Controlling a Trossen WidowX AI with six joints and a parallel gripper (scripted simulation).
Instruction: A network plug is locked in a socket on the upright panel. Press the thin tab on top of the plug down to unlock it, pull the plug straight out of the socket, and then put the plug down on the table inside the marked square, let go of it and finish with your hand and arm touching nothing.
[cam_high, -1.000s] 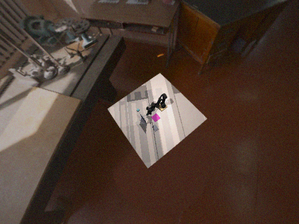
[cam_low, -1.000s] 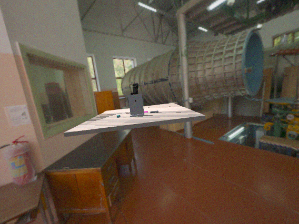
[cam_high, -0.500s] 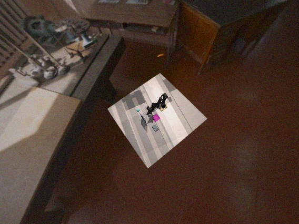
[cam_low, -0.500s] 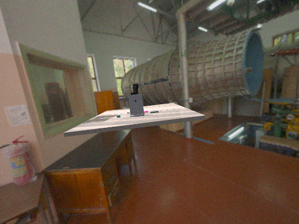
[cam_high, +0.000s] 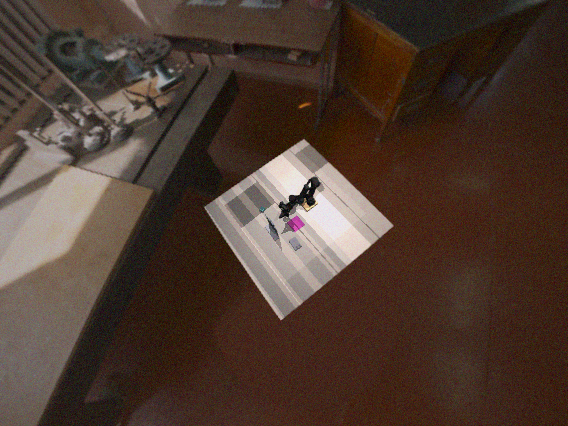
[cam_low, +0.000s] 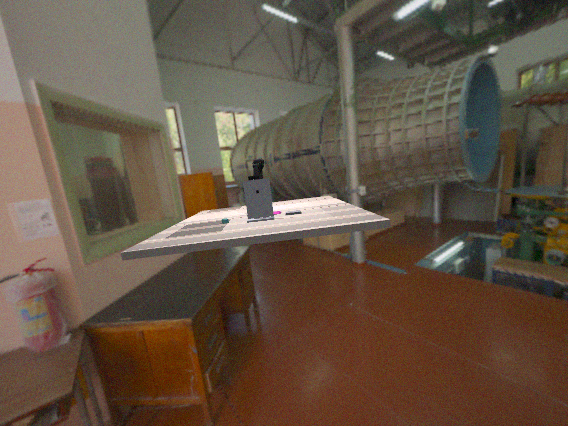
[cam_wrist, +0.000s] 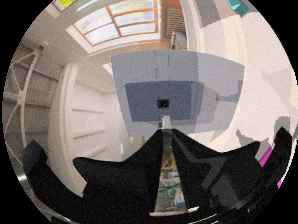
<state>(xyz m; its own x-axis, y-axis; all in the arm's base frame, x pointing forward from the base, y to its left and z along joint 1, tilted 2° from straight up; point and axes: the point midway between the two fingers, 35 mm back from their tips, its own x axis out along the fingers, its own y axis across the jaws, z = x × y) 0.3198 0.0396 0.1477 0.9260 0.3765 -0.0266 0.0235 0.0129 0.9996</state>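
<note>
The magenta marked square lies 18 cm below my gripper tip, 13 cm behind it and 6 cm to the left of it. The rest, counted from my gripper tip: dark grey flat piece 22 cm to the left, 18 cm below, 3 cm behind; network plug 1 cm ahead; grey upright panel 9 cm ahead, 7 cm below, 2 cm to the left.
</note>
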